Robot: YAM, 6 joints.
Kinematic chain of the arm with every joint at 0, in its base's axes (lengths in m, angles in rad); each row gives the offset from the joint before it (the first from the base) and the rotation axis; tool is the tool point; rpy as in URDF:
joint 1: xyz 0 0 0.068 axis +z
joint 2: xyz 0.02 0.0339 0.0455 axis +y
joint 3: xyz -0.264 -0.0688 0 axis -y
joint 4: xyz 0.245 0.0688 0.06 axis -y
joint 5: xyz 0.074 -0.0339 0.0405 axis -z
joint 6: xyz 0.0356 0 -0.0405 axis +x
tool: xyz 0 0 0 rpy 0 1.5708 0
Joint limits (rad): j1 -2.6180..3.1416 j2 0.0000..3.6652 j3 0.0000..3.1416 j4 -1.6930..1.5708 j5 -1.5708..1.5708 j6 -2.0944..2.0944
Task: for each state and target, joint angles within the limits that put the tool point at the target. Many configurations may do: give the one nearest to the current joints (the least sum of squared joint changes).
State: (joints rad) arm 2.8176 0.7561 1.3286 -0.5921 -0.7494 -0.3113
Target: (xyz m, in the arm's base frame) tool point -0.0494 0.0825 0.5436
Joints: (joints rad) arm 1.9499 0.8505 1.5629 -0.4635 -0.4462 -0.3113
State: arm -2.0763 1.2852 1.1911 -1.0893 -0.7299 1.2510
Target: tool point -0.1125 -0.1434 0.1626
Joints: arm -2.3546 1.4407 0.7286 -1.1505 -0.6504 1.2510
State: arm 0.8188 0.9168 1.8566 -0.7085 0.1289 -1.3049
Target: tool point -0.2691 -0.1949 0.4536
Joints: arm 0.6145 0.1272 2.0490 -0.8278 0.1154 -1.3049
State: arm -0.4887 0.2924 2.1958 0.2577 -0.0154 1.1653
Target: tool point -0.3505 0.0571 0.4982
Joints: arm -0.1634 0.1595 1.8457 0.1303 0.0188 1.1653
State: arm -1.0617 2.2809 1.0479 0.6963 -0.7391 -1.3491
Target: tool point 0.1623 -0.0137 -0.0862
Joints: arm -0.2497 2.5989 0.4589 0.5292 -0.8534 -1.3491
